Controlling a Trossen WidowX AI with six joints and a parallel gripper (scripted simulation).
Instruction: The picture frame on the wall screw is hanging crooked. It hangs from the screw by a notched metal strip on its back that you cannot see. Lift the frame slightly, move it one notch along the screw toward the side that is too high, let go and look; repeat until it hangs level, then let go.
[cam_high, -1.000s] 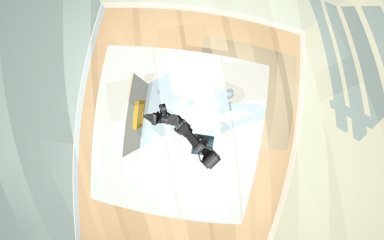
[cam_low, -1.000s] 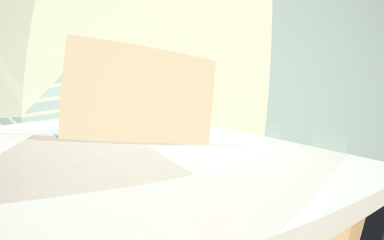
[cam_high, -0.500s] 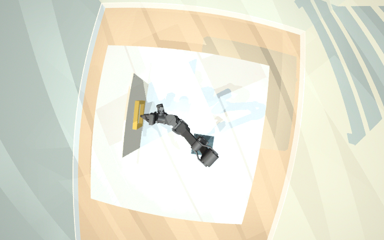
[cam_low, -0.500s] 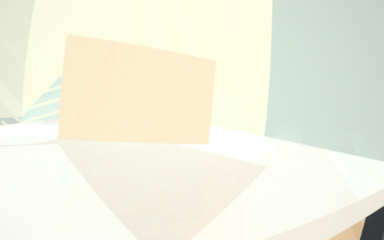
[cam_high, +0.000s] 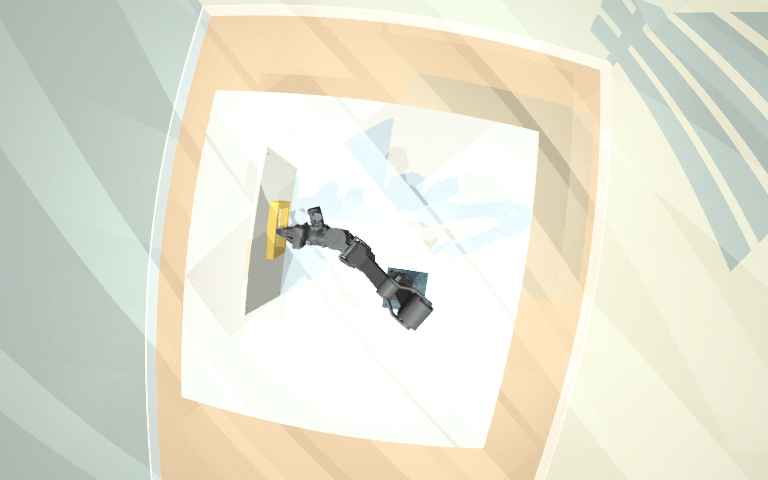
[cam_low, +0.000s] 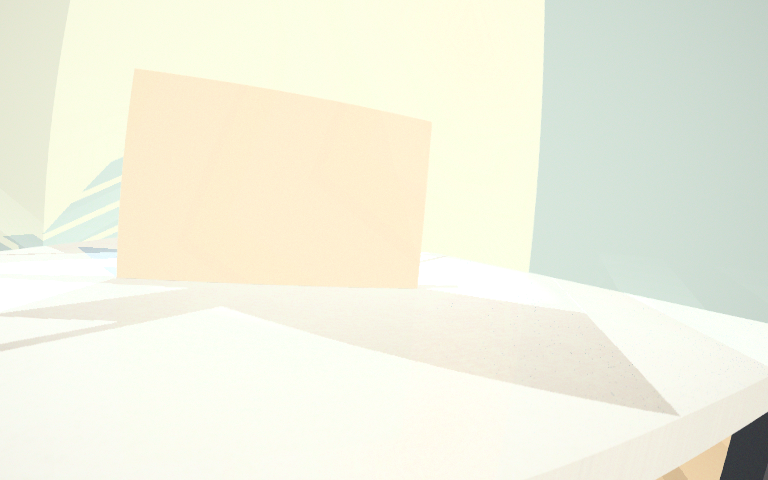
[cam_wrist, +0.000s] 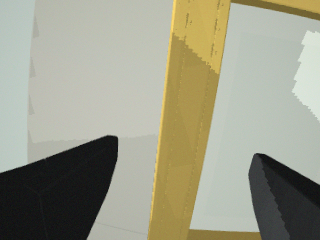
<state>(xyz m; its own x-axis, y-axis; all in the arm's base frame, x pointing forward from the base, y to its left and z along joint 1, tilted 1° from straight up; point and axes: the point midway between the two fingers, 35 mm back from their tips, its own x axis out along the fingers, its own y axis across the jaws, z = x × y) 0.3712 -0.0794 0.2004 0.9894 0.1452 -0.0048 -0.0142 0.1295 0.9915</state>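
Right now my gripper tip is 3 cm short of the picture frame and 5 cm above it. Round my gripper tip: grey wall panel: 4 cm ahead, 2 cm to the left, 6 cm below.
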